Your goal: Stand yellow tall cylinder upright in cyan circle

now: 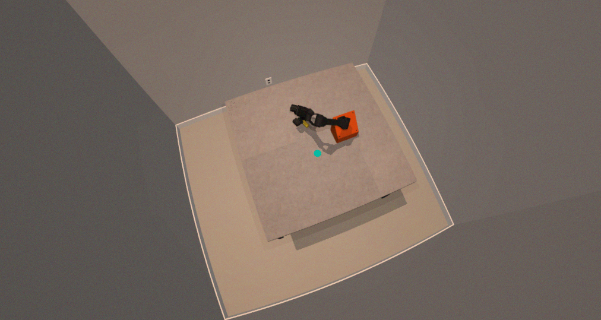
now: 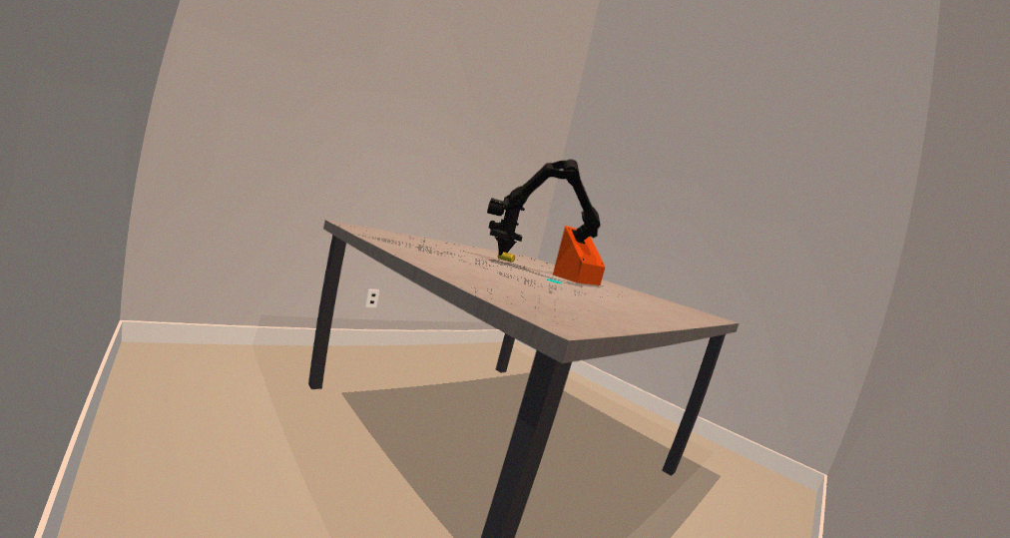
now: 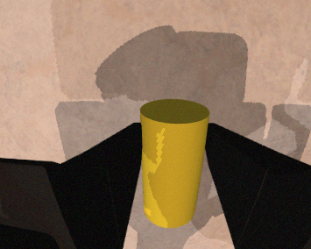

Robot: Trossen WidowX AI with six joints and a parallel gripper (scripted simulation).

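Right now my gripper tip is 29 cm to the right of the cyan circle, 3 cm above it and 1 cm past it. Also, from my gripper tip: yellow tall cylinder: 2 cm to the left, 1 cm behind.
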